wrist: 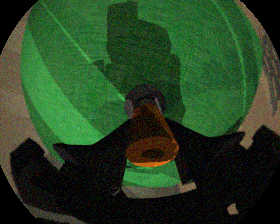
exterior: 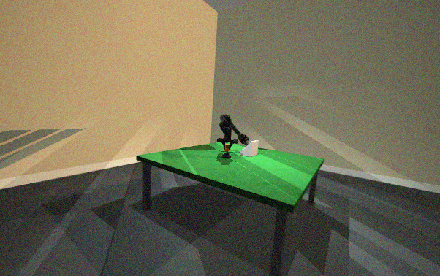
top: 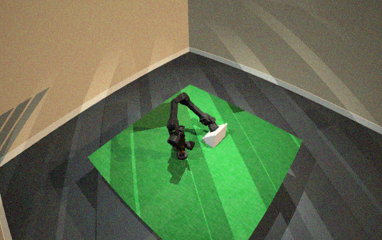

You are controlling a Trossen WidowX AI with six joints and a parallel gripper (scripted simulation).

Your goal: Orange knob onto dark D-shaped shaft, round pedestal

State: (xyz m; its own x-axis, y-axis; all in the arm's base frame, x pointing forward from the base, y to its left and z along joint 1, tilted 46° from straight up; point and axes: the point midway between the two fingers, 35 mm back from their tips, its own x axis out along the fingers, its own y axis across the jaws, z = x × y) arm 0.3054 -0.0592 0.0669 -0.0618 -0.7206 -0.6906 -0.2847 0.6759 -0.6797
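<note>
The orange knob is 2 cm above my gripper tip. From my gripper tip the other things lie so: round pedestal 4 cm below.
</note>
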